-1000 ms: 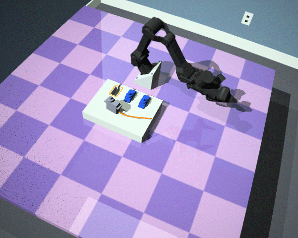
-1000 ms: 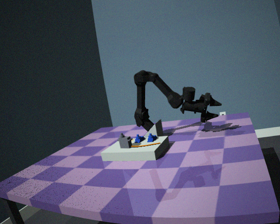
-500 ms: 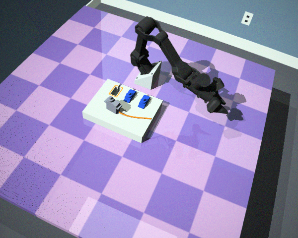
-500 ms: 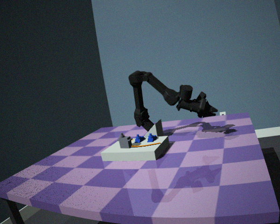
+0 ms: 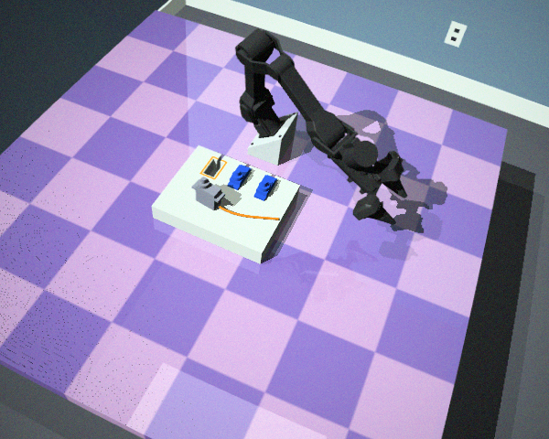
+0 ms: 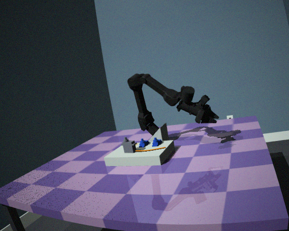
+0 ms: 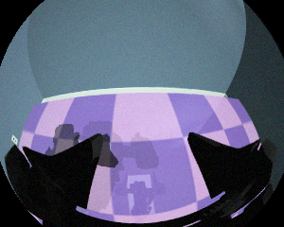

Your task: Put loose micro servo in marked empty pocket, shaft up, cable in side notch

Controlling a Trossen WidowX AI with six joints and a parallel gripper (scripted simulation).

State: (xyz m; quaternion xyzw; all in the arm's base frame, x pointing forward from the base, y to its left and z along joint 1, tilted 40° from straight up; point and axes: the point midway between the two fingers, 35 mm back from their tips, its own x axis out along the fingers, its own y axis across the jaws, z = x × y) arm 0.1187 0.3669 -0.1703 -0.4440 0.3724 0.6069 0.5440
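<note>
Now: the white deck 390 mm to the right of my gripper tip, 170 mm ahead of it and 120 mm below it.
</note>
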